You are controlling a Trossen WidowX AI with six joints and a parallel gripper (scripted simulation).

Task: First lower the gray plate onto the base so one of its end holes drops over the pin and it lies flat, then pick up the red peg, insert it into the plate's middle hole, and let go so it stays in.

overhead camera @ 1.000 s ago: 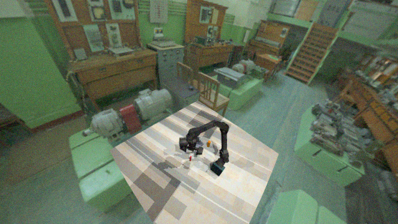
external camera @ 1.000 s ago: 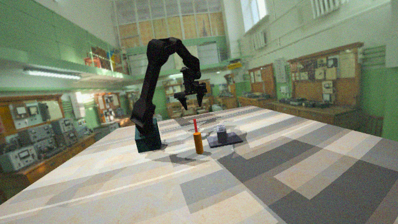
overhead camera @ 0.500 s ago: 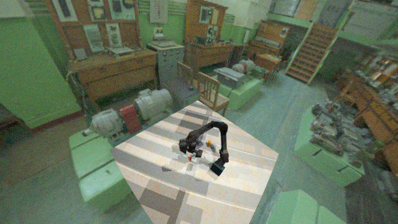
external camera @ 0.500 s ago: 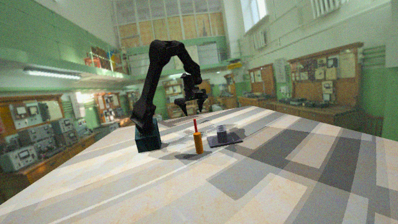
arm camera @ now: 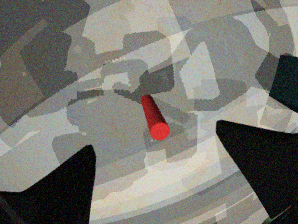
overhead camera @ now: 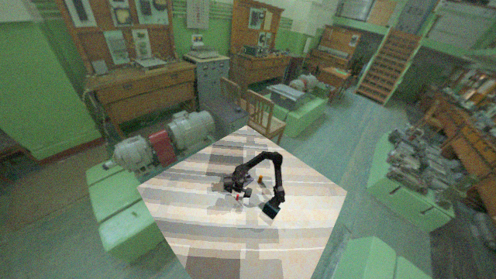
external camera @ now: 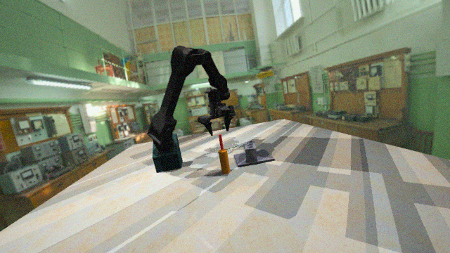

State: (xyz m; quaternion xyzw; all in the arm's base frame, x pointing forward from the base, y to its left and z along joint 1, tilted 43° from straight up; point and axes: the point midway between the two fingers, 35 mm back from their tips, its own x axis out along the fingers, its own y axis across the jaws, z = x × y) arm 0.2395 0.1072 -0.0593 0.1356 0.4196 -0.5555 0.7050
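Right now my gripper tip is 5 cm above the red peg. Also, from my gripper tip: orange cylinder: 26 cm to the right, 5 cm below, 2 cm behind; then dark base: 17 cm to the right, 10 cm ahead, 8 cm below; then gray plate: 18 cm to the right, 10 cm ahead, 4 cm below.
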